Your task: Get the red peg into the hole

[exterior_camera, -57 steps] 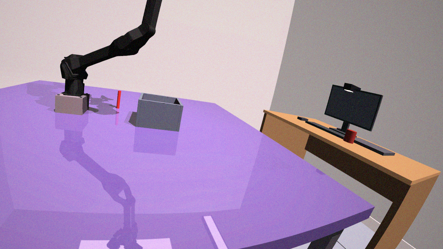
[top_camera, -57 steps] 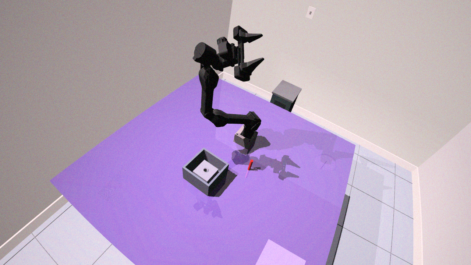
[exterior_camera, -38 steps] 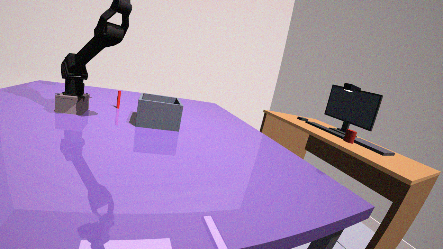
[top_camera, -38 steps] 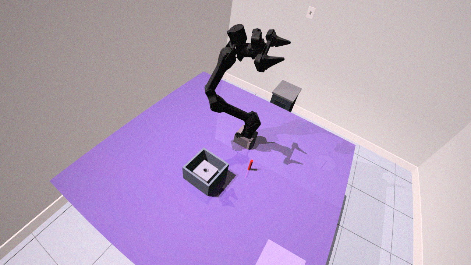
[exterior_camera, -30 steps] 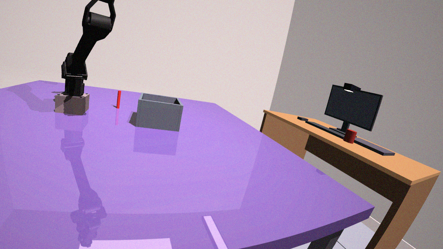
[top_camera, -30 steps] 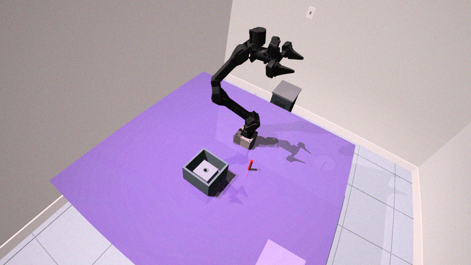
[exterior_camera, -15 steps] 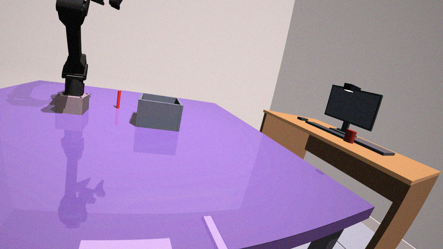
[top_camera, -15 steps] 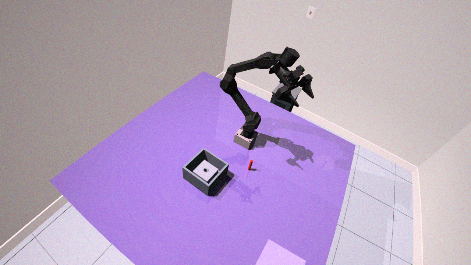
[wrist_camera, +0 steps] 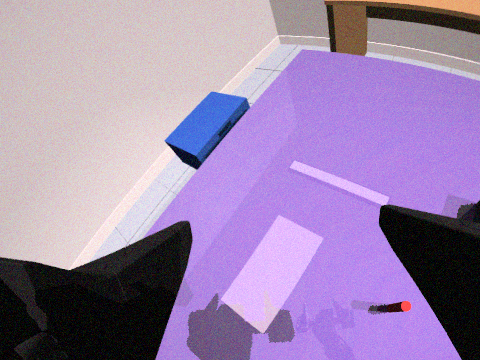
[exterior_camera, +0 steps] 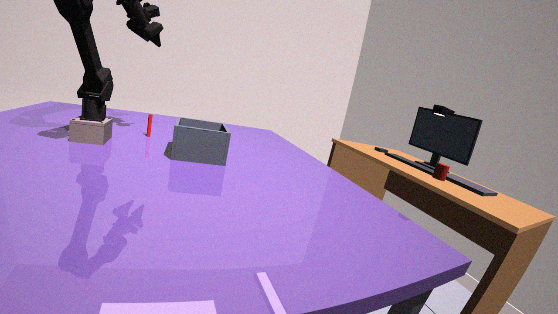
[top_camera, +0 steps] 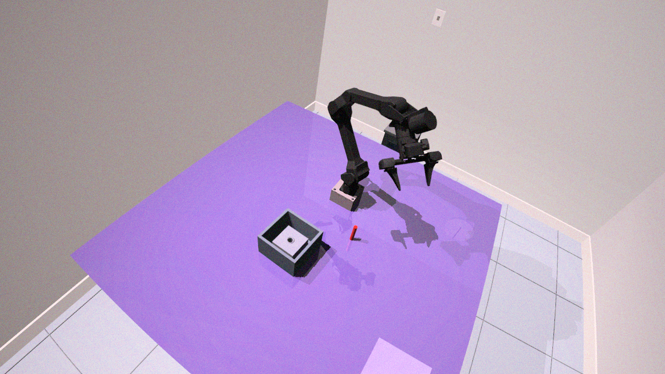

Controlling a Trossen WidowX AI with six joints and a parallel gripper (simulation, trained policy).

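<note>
Now: the red peg 30 cm below my gripper tip, 13 cm to the right of it and 3 cm ahead of it. From my gripper tip the other things lie so: plate 31 cm to the right, 29 cm below, 19 cm ahead; grey box 31 cm to the right, 31 cm below, 19 cm ahead.
</note>
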